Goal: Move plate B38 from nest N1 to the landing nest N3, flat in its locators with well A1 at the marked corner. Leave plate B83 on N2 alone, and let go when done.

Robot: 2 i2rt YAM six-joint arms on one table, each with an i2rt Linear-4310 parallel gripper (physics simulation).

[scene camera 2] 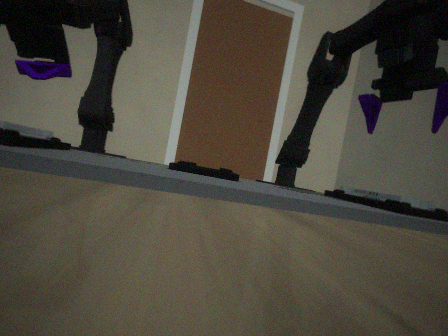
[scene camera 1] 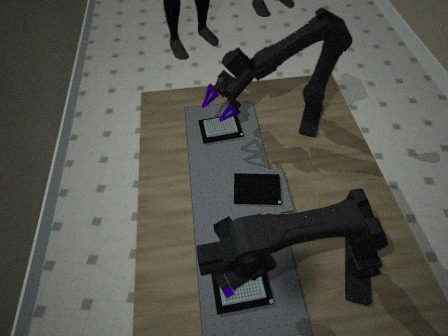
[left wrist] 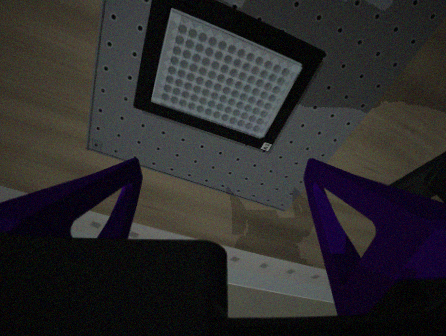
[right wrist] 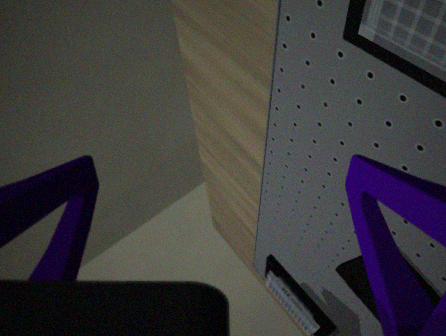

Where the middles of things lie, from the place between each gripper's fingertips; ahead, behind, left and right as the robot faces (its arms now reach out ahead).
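There is my right gripper, 58 cm to the right of the black nest [scene camera 1: 268, 300], 6 cm past it and 12 cm above it.
As for my left hand, the nest is 10 mm to the right of it and 130 mm below it.
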